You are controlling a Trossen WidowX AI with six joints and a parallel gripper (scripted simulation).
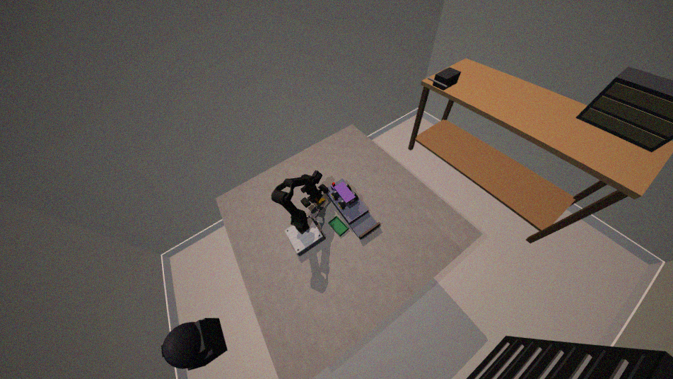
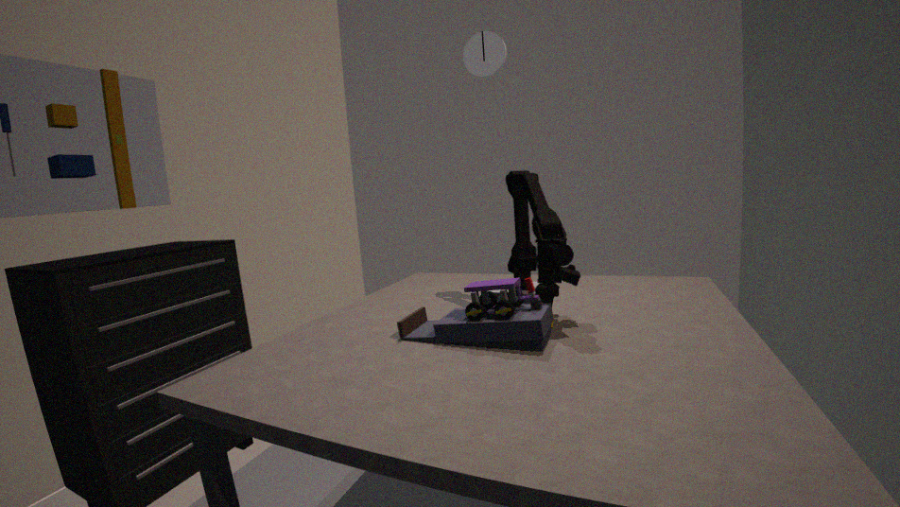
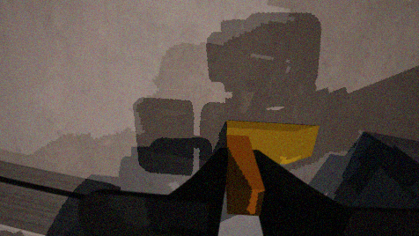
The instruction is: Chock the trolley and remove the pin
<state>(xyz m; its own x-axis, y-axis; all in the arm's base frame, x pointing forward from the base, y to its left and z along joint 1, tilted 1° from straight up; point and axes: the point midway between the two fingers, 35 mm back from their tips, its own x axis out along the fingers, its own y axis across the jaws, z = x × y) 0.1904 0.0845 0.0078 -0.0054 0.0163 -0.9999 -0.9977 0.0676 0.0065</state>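
Right now my gripper tip is 13 cm short of the red-headed stop pin, 4 cm to the left of it and 10 cm below it. Also, from my gripper tip: purple trolley: 13 cm ahead, 14 cm to the right, 8 cm above; then grey ramp: 13 cm ahead, 15 cm to the right, 2 cm above; then yellow chock: 2 cm ahead, 1 cm below.
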